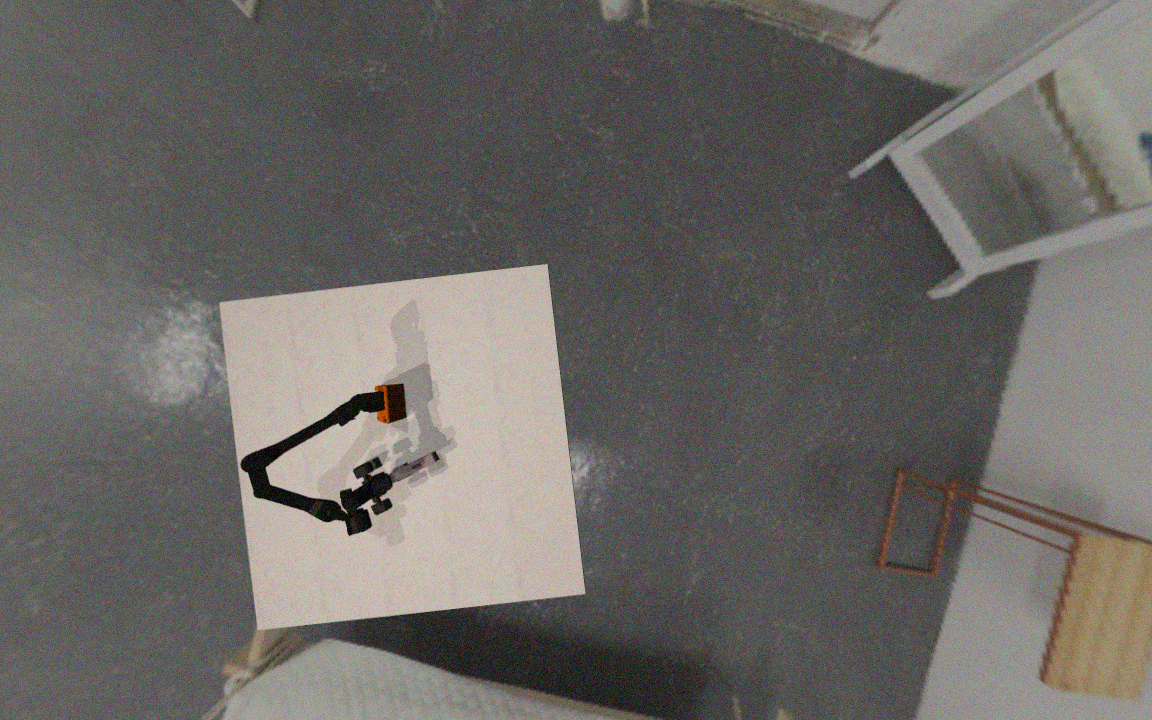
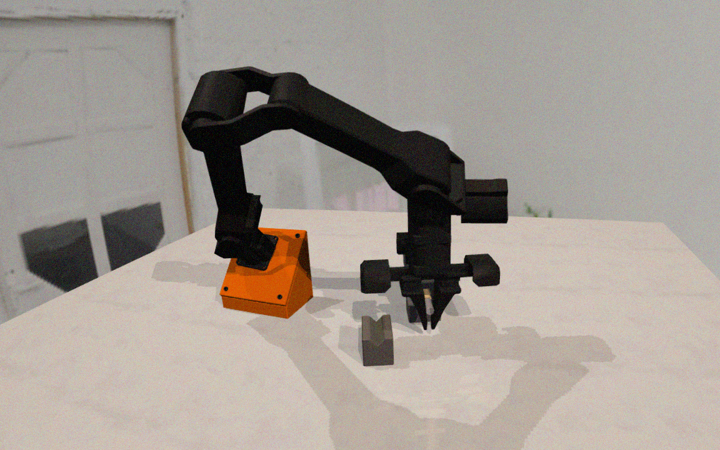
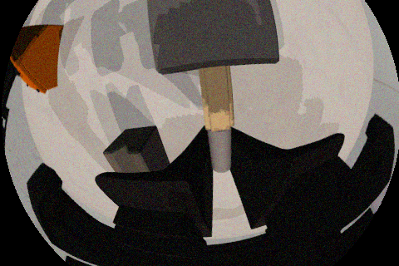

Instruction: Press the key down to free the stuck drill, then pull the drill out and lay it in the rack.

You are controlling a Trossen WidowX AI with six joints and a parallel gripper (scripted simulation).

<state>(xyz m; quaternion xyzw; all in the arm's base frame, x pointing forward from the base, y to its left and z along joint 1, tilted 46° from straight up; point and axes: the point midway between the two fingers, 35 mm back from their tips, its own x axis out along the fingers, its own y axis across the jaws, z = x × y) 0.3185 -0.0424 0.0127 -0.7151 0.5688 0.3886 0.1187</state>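
The drill is 5 cm to the left of my gripper tip, 3 cm above it and 2 cm behind it. From my gripper tip the other things lie so: grey v-notched rack (6 cm to the right, 5 cm behind); dark key (15 cm to the left, 7 cm behind, 4 cm above); grey housing block (12 cm to the left, 6 cm behind, 3 cm above).
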